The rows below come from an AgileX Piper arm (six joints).
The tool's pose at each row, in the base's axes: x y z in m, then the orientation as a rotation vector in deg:
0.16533, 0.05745, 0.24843, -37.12, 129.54, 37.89
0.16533, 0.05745, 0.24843, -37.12, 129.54, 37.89
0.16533, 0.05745, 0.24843, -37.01, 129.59, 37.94
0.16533, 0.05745, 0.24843, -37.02, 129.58, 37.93
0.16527, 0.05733, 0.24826, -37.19, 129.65, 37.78
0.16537, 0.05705, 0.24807, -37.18, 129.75, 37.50
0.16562, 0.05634, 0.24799, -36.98, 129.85, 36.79
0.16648, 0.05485, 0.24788, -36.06, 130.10, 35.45
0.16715, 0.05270, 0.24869, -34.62, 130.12, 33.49
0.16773, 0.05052, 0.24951, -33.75, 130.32, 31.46
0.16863, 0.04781, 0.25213, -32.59, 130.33, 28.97
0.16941, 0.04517, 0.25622, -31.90, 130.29, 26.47
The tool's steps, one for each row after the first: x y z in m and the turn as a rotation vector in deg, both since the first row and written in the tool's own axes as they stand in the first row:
0.00000, 0.00000, 0.00000, 0.00, 0.00, 0.00
0.00000, 0.00000, 0.00000, 0.00, 0.00, 0.10
0.00000, 0.00000, 0.00000, 0.00, 0.00, 0.09
0.00019, -0.00010, 0.00001, 0.06, 0.13, -0.04
0.00034, -0.00042, 0.00000, 0.27, 0.21, -0.08
0.00042, -0.00112, -0.00026, 0.84, 0.24, -0.15
0.00033, -0.00279, -0.00070, 2.10, 0.14, 0.10
-0.00012, -0.00458, -0.00222, 3.97, -0.33, 0.38
-0.00052, -0.00634, -0.00381, 5.72, -0.39, 0.37
-0.00229, -0.00819, -0.00672, 7.89, -0.69, 0.34
-0.00506, -0.00953, -0.01057, 9.92, -0.83, -0.01

